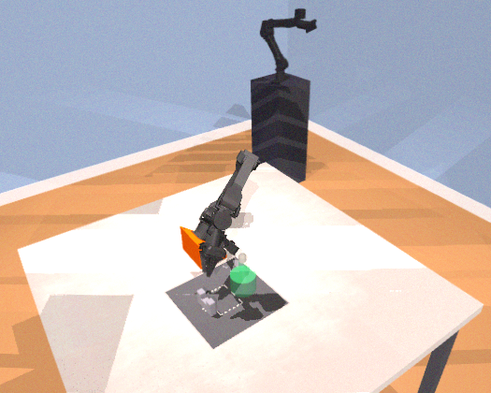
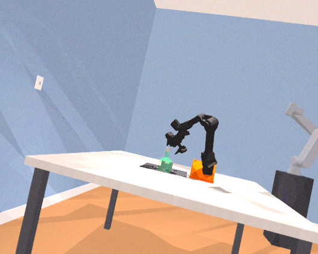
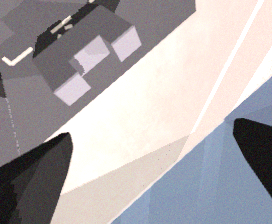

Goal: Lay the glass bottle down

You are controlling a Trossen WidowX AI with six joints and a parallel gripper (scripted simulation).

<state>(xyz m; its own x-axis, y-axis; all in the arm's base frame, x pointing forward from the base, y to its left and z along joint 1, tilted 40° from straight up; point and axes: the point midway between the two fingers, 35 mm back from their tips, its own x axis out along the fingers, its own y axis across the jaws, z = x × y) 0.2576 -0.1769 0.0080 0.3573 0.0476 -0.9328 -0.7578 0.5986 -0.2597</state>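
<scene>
My gripper tip is 10 mm short of the green glass bottle, 140 mm to the right of it and 50 mm above it. From my gripper tip the other things lie so: dark grey mat: 10 mm ahead, 60 mm to the left, 140 mm below.
</scene>
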